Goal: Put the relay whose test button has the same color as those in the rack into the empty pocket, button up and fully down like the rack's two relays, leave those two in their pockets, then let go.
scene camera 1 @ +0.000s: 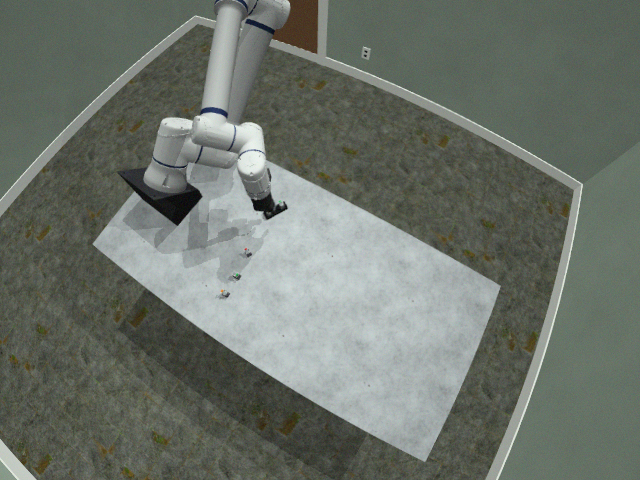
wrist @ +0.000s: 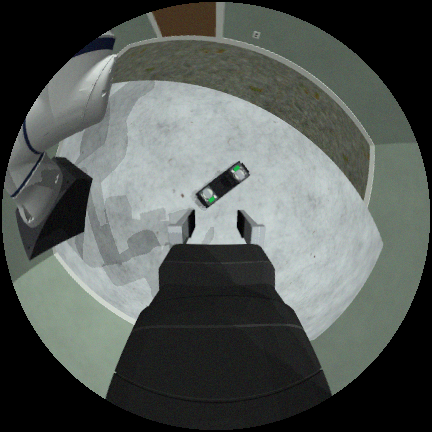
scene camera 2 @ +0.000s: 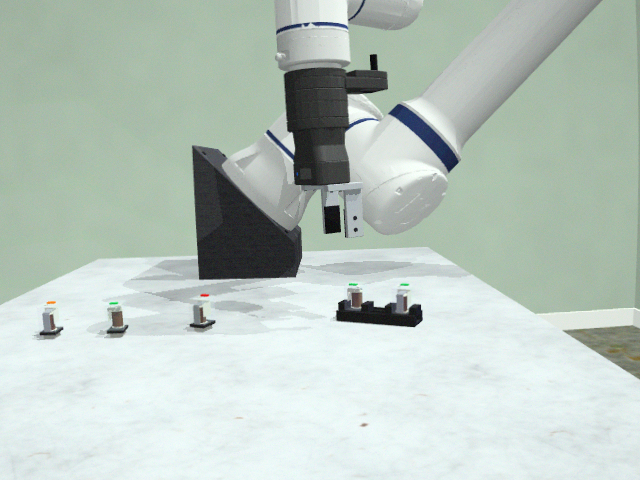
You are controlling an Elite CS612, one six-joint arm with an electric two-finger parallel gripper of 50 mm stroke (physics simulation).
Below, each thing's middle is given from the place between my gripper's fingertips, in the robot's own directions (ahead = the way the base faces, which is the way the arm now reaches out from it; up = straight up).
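The red-button relay (scene camera 2: 202,307) is 90 mm below my hand, 180 mm to the right of it and 10 mm ahead of it. Then there's an orange-button relay (scene camera 2: 50,321), also 90 mm below my hand, but 370 mm to the right of it and 30 mm ahead. And the black rack (scene camera 2: 369,314) sits 100 mm below my hand, 40 mm to the left of it and 10 mm behind it.
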